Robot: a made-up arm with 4 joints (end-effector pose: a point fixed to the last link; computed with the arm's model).
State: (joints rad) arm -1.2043 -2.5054 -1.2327 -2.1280
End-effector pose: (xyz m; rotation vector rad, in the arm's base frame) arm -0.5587 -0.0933 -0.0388 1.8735 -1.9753 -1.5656
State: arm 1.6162 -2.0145 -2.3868 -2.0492
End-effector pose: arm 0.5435 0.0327 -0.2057 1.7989 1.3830 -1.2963
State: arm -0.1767 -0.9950 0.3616 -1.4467
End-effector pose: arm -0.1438 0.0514 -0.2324 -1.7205 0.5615 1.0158
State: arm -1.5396 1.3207 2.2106 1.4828
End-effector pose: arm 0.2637 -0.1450 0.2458 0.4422 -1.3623 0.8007
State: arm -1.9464 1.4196 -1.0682 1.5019
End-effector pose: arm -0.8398 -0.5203 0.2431 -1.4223 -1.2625 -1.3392
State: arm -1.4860 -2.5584 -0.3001 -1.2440
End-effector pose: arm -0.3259 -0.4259 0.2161 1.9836 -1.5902 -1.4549
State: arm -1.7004 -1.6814 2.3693 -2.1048
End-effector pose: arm -0.3021 0.0824 -0.1928 -0.0002 1.5472 -0.1702
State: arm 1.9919 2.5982 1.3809 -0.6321
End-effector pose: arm -0.0575 0.3691 0.0466 1.2855 0.2078 1.3025
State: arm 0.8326 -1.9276 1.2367 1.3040
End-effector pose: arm -0.4292 0.3621 -0.0081 0.8415 1.7890 -0.6159
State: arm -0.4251 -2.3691 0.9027 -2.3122
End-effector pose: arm -0.3104 0.1091 -0.1042 1.0039 0.3133 -2.5095
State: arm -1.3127 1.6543 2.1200 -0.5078
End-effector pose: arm -0.0816 -0.5680 0.1887 -0.9494 -1.2852 -1.0770
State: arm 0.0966 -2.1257 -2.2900 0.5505
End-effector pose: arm 0.3917 0.7304 -0.4580 1.4993 0.3317 -2.6691
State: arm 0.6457 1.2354 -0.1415 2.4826
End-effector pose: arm 0.5198 0.5122 0.1703 1.7922 -0.9995 1.1894
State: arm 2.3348 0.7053 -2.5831 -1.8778
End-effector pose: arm 0.4515 -0.3534 0.2945 -0.4215 -1.0491 -1.8824
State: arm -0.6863 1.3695 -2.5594 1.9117
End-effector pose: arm -0.6670 -0.2036 0.3449 -1.0193 -1.3178 -0.7090
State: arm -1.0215 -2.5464 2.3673 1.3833
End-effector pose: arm 0.1541 -0.2497 -0.2634 -1.6687 2.0904 1.6298
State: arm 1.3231 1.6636 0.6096 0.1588
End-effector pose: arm 0.0943 -0.3783 0.2737 -1.4093 -1.1950 -1.3398
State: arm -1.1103 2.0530 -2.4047 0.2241
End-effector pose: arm -1.0009 -0.2916 -0.0679 -1.4162 -0.2088 -2.0257
